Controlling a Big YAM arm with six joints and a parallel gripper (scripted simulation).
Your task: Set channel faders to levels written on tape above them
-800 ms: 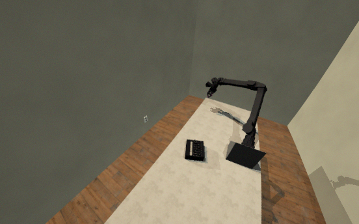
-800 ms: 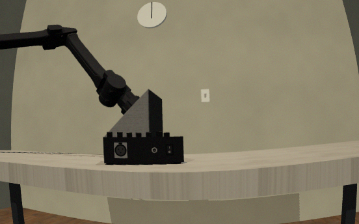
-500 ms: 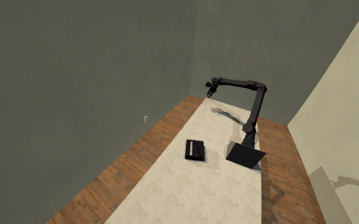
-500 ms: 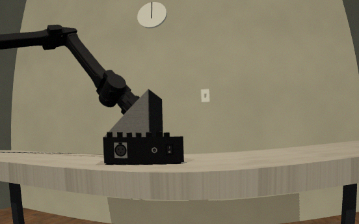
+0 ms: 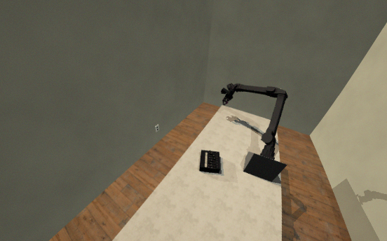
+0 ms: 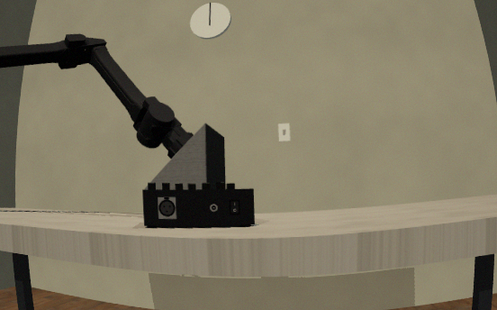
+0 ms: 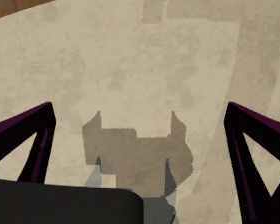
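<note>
The channel 4 fader lies 700 mm to the left of my hand, 190 mm behind it and 130 mm below it. From my hand the other things lie so: channel 6 fader 670 mm to the left, 150 mm behind, 130 mm below; master fader 650 mm to the left, 140 mm behind, 130 mm below; channel 5 fader 680 mm to the left, 180 mm behind, 130 mm below.
</note>
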